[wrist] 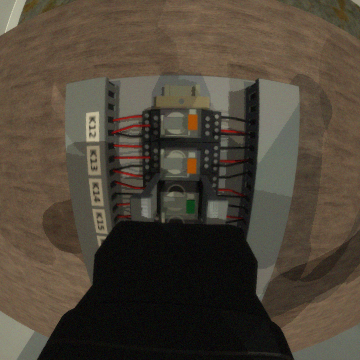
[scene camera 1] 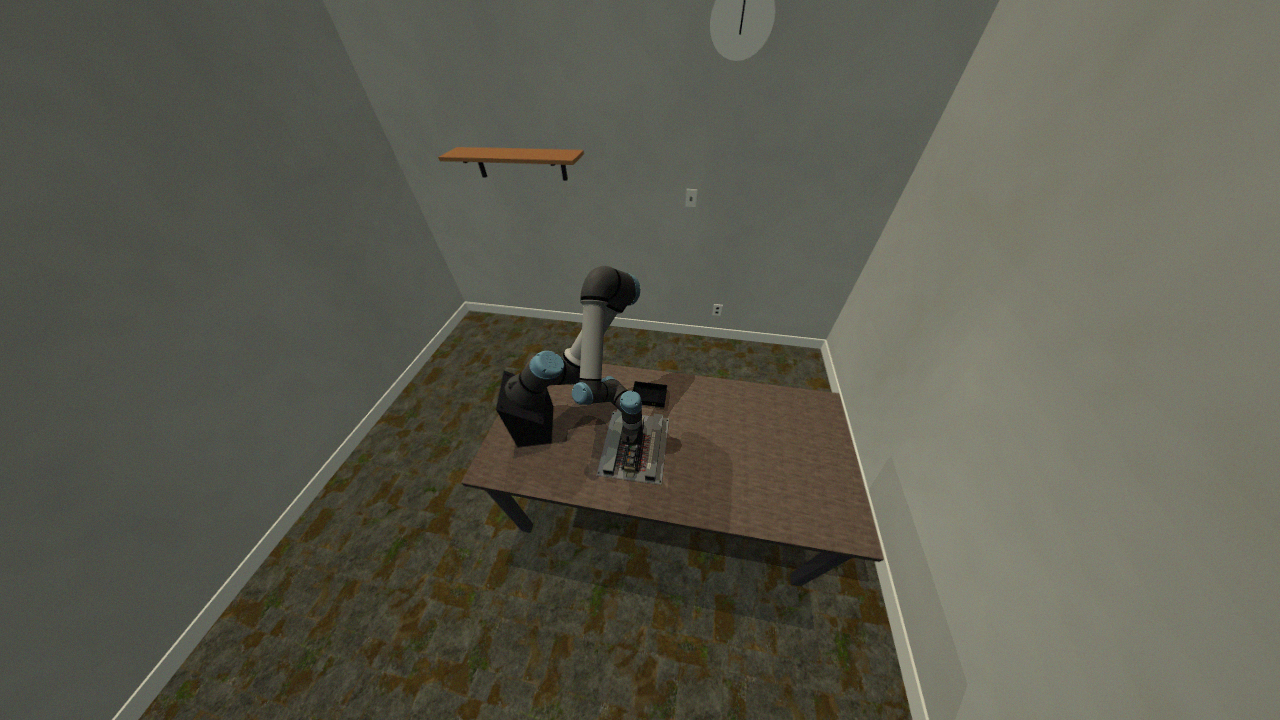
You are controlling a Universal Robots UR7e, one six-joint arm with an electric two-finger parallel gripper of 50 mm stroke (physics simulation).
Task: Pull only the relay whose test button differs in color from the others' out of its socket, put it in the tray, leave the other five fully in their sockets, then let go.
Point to a relay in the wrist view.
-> At 178, 198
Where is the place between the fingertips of my gripper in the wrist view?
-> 179, 185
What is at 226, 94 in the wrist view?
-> A grey panel.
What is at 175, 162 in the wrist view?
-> A relay.
